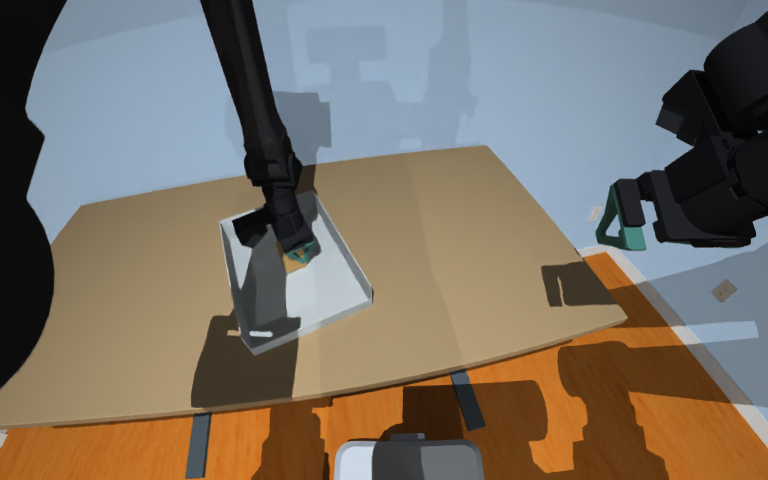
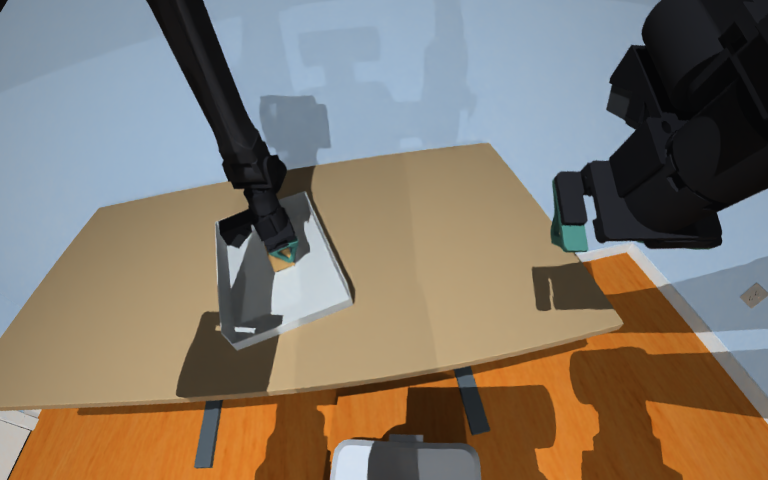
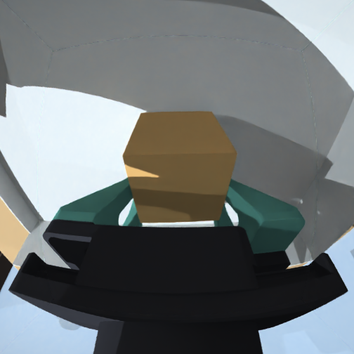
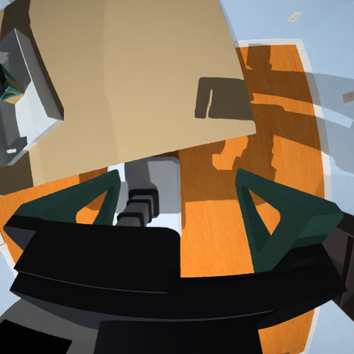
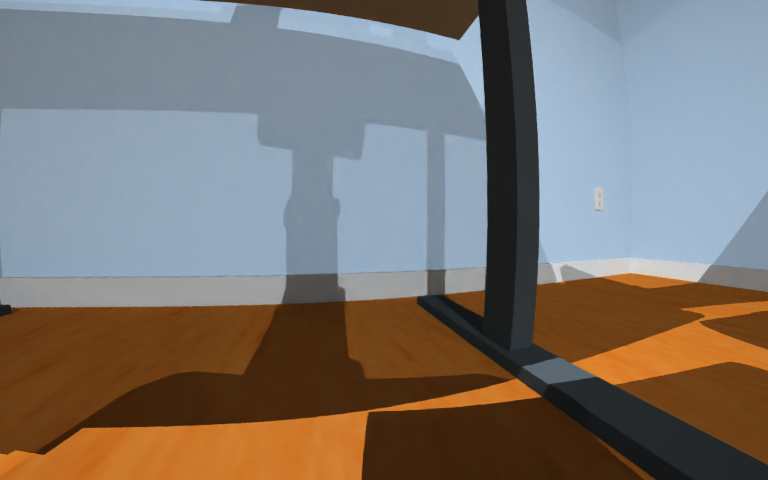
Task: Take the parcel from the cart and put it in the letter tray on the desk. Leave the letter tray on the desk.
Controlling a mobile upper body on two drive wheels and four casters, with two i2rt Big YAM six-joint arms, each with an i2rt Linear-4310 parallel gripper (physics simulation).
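Frame: origin at the left arm's base, x back, y right, z up, level; millimetres.
Where they show: left gripper, fingertip midpoint: (image 1: 300,254) (image 2: 288,254); right gripper, fingertip midpoint: (image 1: 633,237) (image 2: 595,236).
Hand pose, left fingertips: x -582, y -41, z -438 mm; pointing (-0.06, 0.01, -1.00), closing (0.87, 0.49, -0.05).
Note:
Things, the pixels of their centre, and the offset from my left fingertips. "spot": a spot on its surface instead. Level surfaces: height alone.
- parcel at the middle of its body: (image 1: 291,254) (image 2: 279,253) dy -17, dx +11, dz +13 mm
- letter tray at the middle of its body: (image 1: 287,259) (image 2: 274,258) dy -24, dx +27, dz +13 mm
- desk at its surface level: dz -22 mm
- dark desk leg at a spot on its surface: (image 5: 509,169) spot: dy +494, dx -138, dz -641 mm
The parcel (image 1: 293,264) (image 2: 281,263) (image 3: 180,170), a small tan box, is between the fingers of my left gripper (image 1: 300,253) (image 2: 284,252) (image 3: 177,175), which is shut on it. Both are inside the outline of the letter tray (image 1: 344,314) (image 2: 317,318) (image 4: 43,75), a shallow white tray that stands on the desk (image 1: 396,254) (image 2: 385,254) (image 4: 145,90). Whether the parcel touches the tray floor I cannot tell. My right gripper (image 4: 177,175) is open and empty, near the desk's right end. The cart does not show for certain.
The robot's light grey base (image 1: 408,461) (image 2: 405,459) is in front of the desk. A dark desk leg (image 5: 509,169) stands on a long foot (image 5: 566,376) on the wooden floor. A blue wall (image 1: 385,113) (image 2: 385,113) rises behind the desk.

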